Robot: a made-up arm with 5 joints.
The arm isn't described. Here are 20 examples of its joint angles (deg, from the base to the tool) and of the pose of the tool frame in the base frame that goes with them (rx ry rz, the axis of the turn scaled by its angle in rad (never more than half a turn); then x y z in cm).
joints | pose
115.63 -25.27 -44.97 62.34 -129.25 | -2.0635 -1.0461 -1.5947 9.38 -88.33 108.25
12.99 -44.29 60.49 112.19 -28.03 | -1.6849 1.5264 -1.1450 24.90 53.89 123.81
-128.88 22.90 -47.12 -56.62 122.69 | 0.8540 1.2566 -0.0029 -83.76 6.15 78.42
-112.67 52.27 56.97 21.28 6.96 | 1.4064 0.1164 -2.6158 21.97 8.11 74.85
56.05 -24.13 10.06 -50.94 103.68 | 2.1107 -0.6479 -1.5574 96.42 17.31 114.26
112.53 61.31 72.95 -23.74 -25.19 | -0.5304 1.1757 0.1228 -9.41 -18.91 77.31
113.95 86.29 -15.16 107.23 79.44 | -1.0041 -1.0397 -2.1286 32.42 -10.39 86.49
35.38 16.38 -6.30 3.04 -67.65 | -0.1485 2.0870 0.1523 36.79 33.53 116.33
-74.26 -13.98 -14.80 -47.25 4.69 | -0.1724 1.9356 0.5399 -50.64 44.21 72.94
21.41 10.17 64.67 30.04 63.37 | 0.0827 0.3254 0.3010 10.66 22.63 78.34
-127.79 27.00 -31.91 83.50 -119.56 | 2.6141 -0.4217 1.4805 -77.40 1.31 102.70
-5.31 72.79 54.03 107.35 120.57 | 0.4574 -1.7862 1.5421 20.51 23.31 78.59
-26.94 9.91 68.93 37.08 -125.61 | 2.5260 -0.6479 0.1973 2.77 43.04 113.47
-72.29 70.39 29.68 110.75 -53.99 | -1.4367 -0.4664 0.0966 -1.22 -26.06 83.24
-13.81 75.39 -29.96 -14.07 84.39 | 1.2091 0.2693 0.4646 -13.40 63.48 72.02
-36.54 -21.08 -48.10 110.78 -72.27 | 0.5687 -1.4375 1.9320 40.53 105.46 56.79
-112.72 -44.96 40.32 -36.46 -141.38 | 1.0001 -0.2546 -0.4733 -44.18 34.39 66.71
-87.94 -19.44 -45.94 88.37 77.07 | -1.3840 -0.5805 -0.1603 -34.61 41.66 53.36
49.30 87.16 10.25 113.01 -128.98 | -0.1526 2.1344 -1.9425 12.74 47.38 82.53
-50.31 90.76 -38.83 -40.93 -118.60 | 2.3161 -0.1600 -1.8138 -1.87 33.44 87.95
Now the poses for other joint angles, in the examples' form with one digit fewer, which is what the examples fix.
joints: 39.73 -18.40 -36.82 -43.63 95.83
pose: 1.579 -0.960 -1.876 110.9 12.9 93.3
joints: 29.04 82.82 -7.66 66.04 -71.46
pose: -0.999 1.343 -0.920 -9.3 34.7 88.2
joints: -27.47 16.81 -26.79 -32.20 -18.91
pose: -0.013 1.654 0.601 -9.9 58.6 81.2
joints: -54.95 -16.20 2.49 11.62 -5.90
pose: -1.048 1.662 0.061 -31.1 53.1 87.7
